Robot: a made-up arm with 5 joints.
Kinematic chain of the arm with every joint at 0, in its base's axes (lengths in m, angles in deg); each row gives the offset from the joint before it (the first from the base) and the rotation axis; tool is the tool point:
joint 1: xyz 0 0 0.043 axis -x
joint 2: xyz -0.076 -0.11 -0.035 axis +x
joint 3: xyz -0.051 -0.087 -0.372 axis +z
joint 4: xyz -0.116 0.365 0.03 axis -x
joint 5: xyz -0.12 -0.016 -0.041 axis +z
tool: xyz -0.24 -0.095 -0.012
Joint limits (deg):
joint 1: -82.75..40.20
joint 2: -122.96..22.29
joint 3: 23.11..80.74
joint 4: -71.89..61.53
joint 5: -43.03..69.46
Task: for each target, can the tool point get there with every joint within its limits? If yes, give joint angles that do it. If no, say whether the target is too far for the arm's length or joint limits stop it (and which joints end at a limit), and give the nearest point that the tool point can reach.
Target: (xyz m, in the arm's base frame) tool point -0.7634 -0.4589 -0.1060
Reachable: yes | joints -35.37 -110.38 36.41 -5.42 -34.35
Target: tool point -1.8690 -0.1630 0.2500
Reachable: no: too far | nearest point -0.7878 -0.2465 0.3561 | short by 1.090 m
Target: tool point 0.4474 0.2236 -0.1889
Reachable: no: joint limits stop it (at a limit: joint 2, joint 3, joint 5) | nearest point -0.2523 0.3516 -0.3216 | short by 0.724 m
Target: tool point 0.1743 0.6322 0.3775
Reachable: no: joint limits stop it (at a limit: joint 1, joint 2, joint 3) | nearest point -0.3115 0.2177 0.4543 | short by 0.643 m
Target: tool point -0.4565 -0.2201 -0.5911
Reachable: yes | joints -38.54 -38.67 42.75 -34.66 56.82
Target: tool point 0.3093 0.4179 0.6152
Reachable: no: joint limits stop it (at a limit: joint 1, joint 2, joint 3) | nearest point -0.2720 0.1543 0.5272 | short by 0.644 m
